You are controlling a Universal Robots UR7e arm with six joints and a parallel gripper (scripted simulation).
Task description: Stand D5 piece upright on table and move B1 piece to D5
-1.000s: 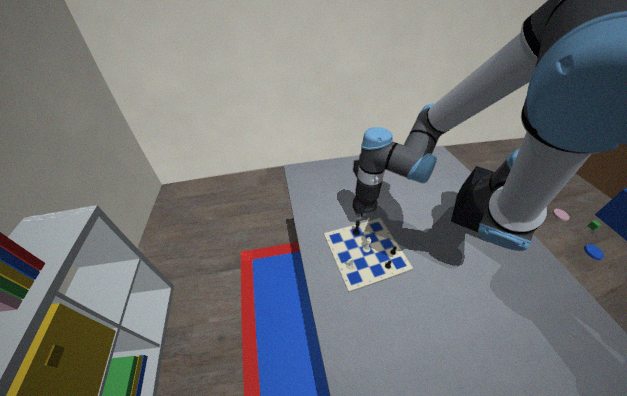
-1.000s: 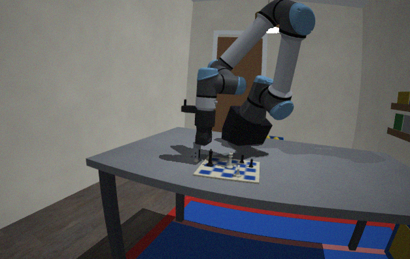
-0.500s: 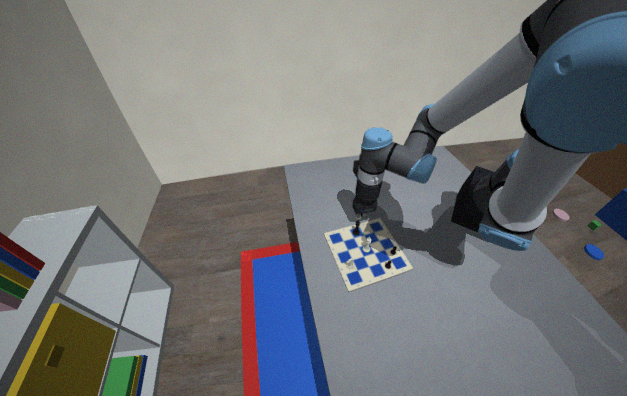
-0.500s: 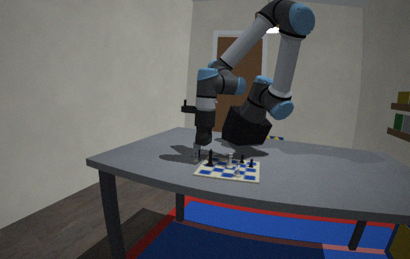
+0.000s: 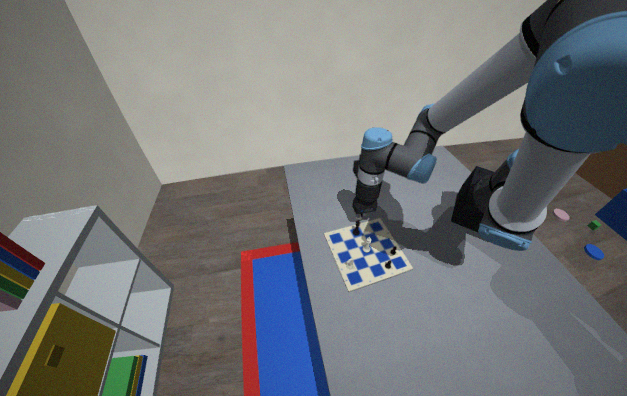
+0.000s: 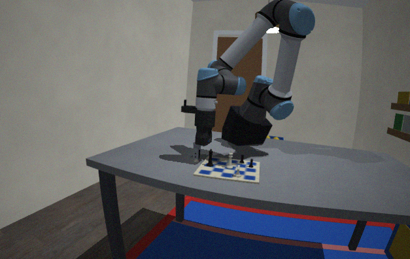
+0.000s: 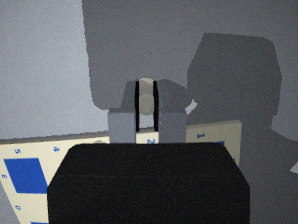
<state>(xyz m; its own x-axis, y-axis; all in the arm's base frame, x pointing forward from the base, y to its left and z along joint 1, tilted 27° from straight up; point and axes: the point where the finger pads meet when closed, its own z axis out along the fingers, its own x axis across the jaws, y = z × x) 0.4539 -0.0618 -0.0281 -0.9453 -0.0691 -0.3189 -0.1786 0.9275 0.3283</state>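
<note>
The small white piece lies 1 cm below my hand. Also, from my hand: chessboard (14 cm to the left, 3 cm below); then tall black piece (2 cm ahead, 7 cm to the left, 1 cm above).
</note>
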